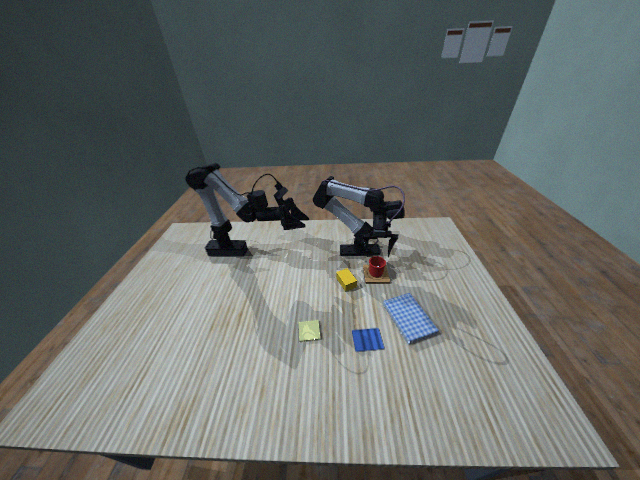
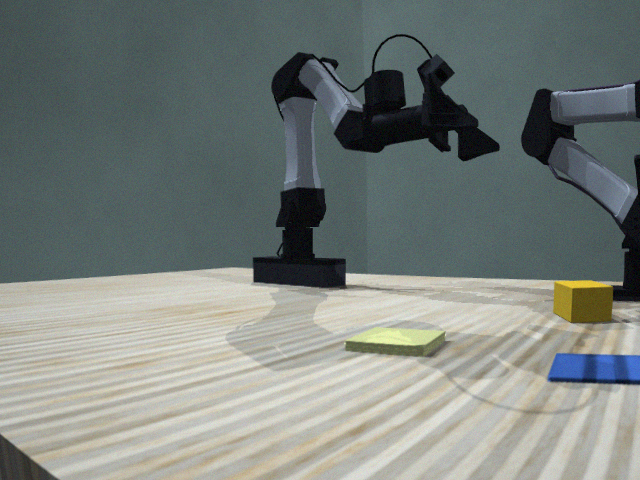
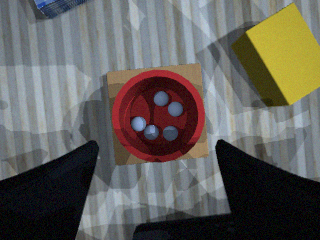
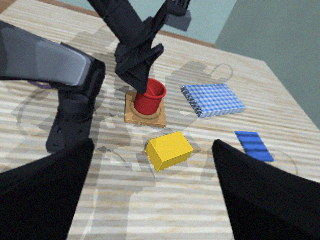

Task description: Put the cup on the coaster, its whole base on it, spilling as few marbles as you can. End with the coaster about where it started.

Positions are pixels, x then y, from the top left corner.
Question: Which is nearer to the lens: the yellow block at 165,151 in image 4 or the blue checked book-like block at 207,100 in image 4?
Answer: The yellow block.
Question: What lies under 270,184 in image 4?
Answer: My right gripper.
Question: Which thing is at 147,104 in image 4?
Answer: A red cup.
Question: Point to a red cup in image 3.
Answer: At 135,98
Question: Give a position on a yellow block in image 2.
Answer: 575,301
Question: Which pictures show my right gripper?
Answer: Image 1, image 2 and image 4 only.
